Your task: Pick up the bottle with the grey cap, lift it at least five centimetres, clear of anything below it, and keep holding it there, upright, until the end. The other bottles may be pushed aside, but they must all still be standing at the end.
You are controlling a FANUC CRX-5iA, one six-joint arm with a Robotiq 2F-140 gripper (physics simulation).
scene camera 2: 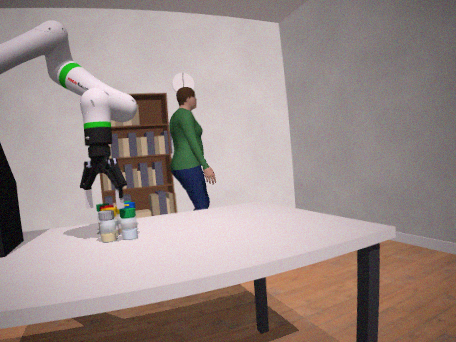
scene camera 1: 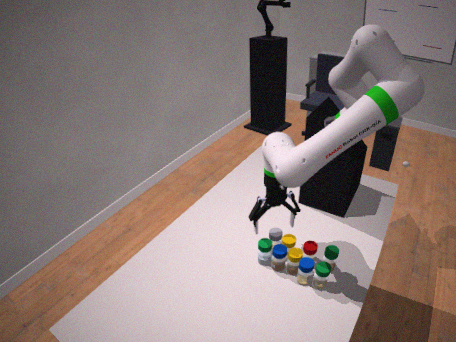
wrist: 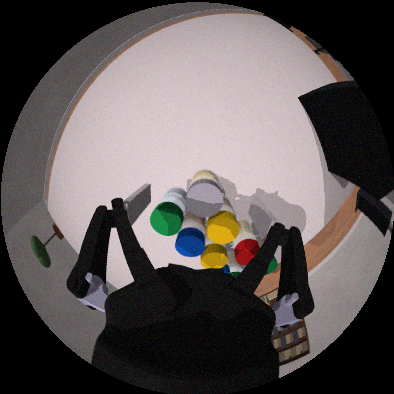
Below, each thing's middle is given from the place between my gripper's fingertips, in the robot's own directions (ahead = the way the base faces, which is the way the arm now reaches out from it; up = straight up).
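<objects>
With the yellow-capped bottle point(wrist: 222, 227) here in the scene, my gripper is 60 mm above the bottle and 70 mm to the right of the bottle.
</objects>
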